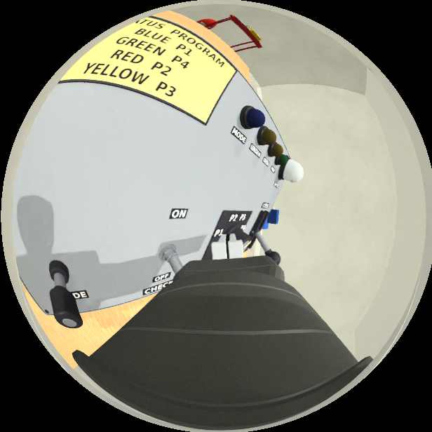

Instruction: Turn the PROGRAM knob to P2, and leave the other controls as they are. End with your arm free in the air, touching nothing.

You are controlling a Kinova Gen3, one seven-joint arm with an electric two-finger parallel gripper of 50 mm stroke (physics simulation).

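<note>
The black PROGRAM knob (241, 235) is on its dark label plate (225, 223), on the grey panel (110, 165). P1, P2, P3 and part of another label show around it. The knob is partly hidden behind the fingers; a small pale yellowish mark shows at its right side, and which label it points at I cannot tell. My gripper (228, 242) is shut and empty, its pale fingertips right in front of or beside the knob; whether they touch it I cannot tell.
A CHECK toggle (173, 260) stands left of the gripper. A black-gripped lever (65, 302) is at lower left, a ball-ended lever (272, 256) close right. Lamps (256, 118) (293, 171) line the panel's right edge. A yellow status chart (192, 102) is at the top.
</note>
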